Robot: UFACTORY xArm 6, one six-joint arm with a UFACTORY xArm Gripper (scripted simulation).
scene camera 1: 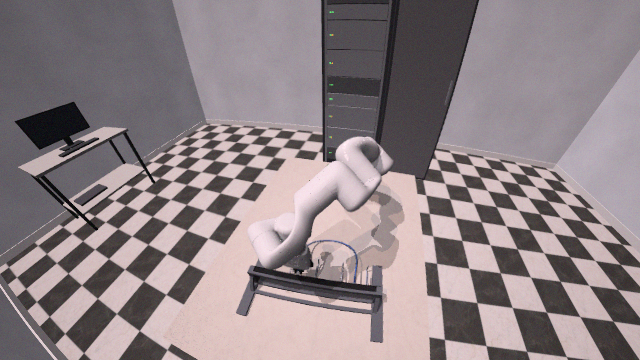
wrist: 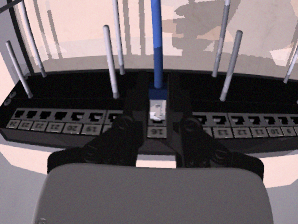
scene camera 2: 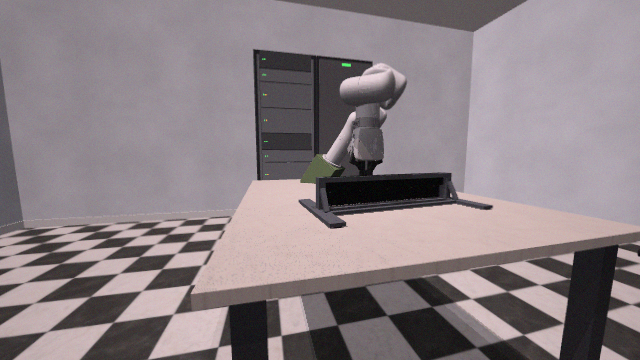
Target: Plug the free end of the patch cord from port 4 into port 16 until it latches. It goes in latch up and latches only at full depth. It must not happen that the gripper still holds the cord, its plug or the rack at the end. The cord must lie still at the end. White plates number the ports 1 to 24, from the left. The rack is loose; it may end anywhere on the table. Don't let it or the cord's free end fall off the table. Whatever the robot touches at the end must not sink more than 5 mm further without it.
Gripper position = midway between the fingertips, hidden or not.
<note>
I see my gripper point(scene camera 2: 365, 182).
My gripper also shows in the wrist view point(wrist: 158, 87).
</note>
